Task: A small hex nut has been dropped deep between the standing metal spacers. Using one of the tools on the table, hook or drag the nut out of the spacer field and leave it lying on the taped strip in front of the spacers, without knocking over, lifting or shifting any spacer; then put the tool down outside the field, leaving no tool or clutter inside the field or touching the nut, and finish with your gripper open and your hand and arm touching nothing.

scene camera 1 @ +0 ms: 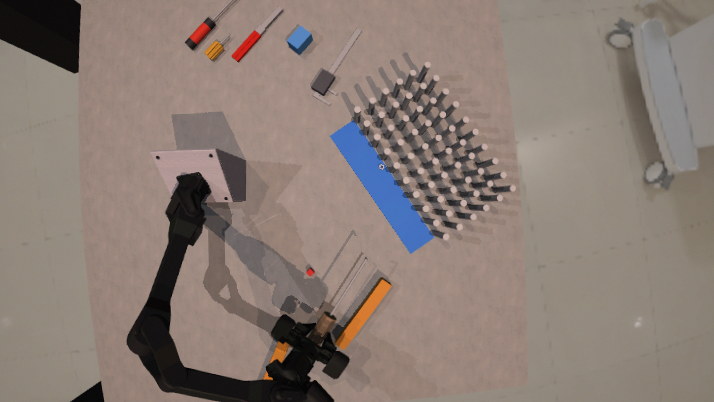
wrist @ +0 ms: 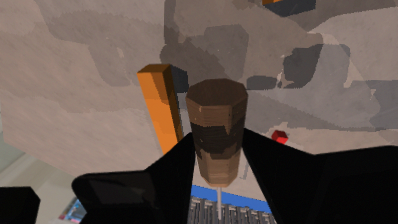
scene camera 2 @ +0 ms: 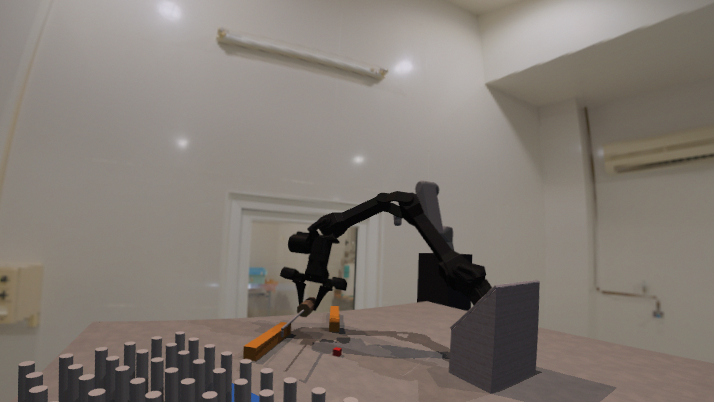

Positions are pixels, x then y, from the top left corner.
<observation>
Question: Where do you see an orange bar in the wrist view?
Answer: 156, 81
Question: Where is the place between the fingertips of my gripper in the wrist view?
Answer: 216, 134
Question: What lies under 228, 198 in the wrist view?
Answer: A blue taped strip.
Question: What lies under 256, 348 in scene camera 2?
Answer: An orange bar.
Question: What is my gripper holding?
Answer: A hook tool.
</observation>
